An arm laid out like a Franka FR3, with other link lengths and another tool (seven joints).
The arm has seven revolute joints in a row. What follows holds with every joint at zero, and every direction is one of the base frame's.
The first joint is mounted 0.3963 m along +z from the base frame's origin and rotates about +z.
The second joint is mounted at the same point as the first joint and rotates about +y.
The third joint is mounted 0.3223 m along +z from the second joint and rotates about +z.
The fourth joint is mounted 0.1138 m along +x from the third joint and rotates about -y.
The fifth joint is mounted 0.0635 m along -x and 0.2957 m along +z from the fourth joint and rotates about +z.
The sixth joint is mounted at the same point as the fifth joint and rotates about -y.
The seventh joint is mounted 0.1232 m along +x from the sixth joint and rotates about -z.
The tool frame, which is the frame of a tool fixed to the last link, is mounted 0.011 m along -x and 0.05 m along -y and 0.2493 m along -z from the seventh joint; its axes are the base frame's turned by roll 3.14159, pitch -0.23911 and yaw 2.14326 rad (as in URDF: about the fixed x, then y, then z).
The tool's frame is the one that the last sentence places.
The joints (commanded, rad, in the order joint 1, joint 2, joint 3, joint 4, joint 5, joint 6, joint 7), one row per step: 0.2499, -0.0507, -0.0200, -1.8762, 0.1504, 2.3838, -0.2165; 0.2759, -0.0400, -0.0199, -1.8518, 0.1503, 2.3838, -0.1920; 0.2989, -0.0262, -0.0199, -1.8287, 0.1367, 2.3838, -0.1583; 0.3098, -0.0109, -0.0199, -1.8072, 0.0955, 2.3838, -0.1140; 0.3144, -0.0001, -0.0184, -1.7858, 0.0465, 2.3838, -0.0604; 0.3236, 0.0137, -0.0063, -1.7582, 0.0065, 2.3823, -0.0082; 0.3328, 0.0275, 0.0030, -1.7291, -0.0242, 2.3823, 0.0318; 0.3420, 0.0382, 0.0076, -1.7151, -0.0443, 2.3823, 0.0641; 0.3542, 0.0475, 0.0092, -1.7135, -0.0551, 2.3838, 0.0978; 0.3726, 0.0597, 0.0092, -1.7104, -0.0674, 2.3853, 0.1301; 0.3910, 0.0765, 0.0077, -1.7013, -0.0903, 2.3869, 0.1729; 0.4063, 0.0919, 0.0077, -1.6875, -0.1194, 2.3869, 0.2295; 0.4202, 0.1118, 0.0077, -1.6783, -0.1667, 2.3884, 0.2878; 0.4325, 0.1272, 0.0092, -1.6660, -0.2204, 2.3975, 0.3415; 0.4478, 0.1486, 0.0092, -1.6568, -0.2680, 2.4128, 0.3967; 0.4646, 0.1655, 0.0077, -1.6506, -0.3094, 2.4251, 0.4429
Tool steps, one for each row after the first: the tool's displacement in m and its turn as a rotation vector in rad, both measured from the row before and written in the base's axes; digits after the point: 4 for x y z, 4 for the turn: 0.0015, 0.0177, 0.0057, 0.0152, -0.0077, 0.0056; 0.0017, 0.0148, 0.0032, 0.0063, -0.0045, -0.0018; 0.0036, 0.0050, 0.0021, -0.0146, -0.0070, -0.0165; 0.0034, 0.0011, 0.0051, -0.0150, -0.0129, -0.0276; 0.0019, 0.0120, 0.0059, -0.0057, -0.0137, -0.0133; 0.0026, 0.0112, 0.0069, -0.0014, -0.0169, -0.0082; 0.0007, 0.0084, 0.0005, 0.0008, -0.0040, -0.0087; -0.0014, 0.0087, -0.0054, 0.0069, 0.0080, -0.0114; -0.0017, 0.0118, -0.0064, 0.0041, 0.0083, -0.0054; -0.0001, 0.0107, -0.0060, 0.0006, 0.0044, -0.0133; -0.0001, 0.0093, -0.0030, 0.0047, -0.0006, -0.0249; 0.0012, 0.0073, -0.0072, -0.0132, -0.0020, -0.0235; 0.0022, 0.0077, -0.0003, -0.0138, -0.0206, -0.0164; 0.0024, 0.0105, -0.0052, -0.0073, -0.0163, -0.0147; 0.0008, 0.0105, -0.0045, -0.0070, -0.0144, -0.0082
